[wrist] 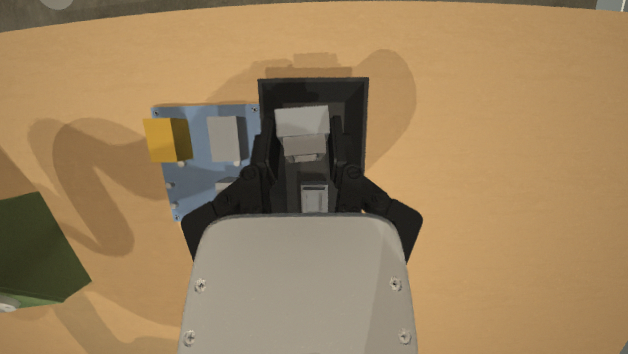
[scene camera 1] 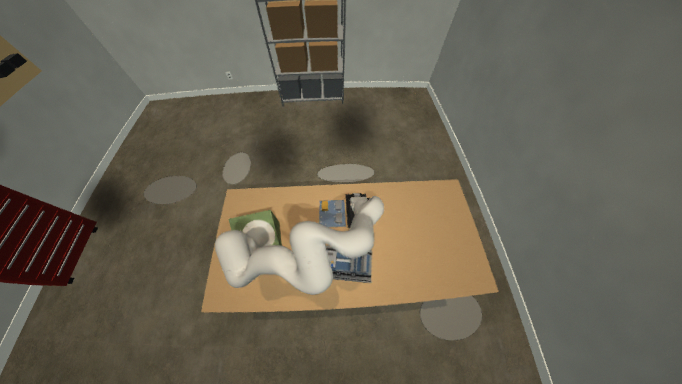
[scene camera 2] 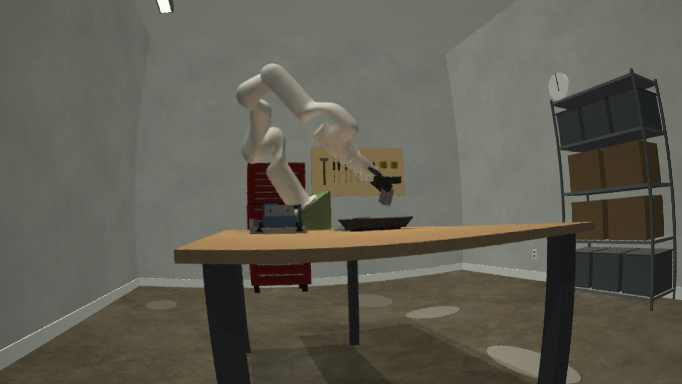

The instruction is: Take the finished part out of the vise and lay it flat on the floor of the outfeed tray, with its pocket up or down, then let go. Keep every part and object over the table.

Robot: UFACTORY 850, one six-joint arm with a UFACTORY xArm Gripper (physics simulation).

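My gripper [scene camera 2: 384, 189] [wrist: 303, 129] is shut on a grey stepped part [scene camera 2: 386, 198] [wrist: 302, 120], with one black finger on each side. It holds the part tilted, above the black outfeed tray [scene camera 2: 376, 224] [wrist: 366, 110] and clear of its rim. In scene camera 1 the arm hides much of the tray [scene camera 1: 349, 216]. A small grey block with a slot [wrist: 314, 199] shows in the tray's near part in the wrist view. The vise [scene camera 1: 352, 265] [scene camera 2: 280, 219] stands apart from the tray, partly under the arm in scene camera 1. The held part's pocket cannot be made out.
A blue plate [scene camera 1: 327, 219] [wrist: 192, 192] with yellow and grey blocks lies right beside the tray's left wall in the wrist view. The arm's green base [scene camera 1: 252, 216] [scene camera 2: 321, 212] [wrist: 40, 240] is further left. The wooden table [scene camera 1: 425, 240] [scene camera 2: 450, 237] [wrist: 500, 150] carries them.
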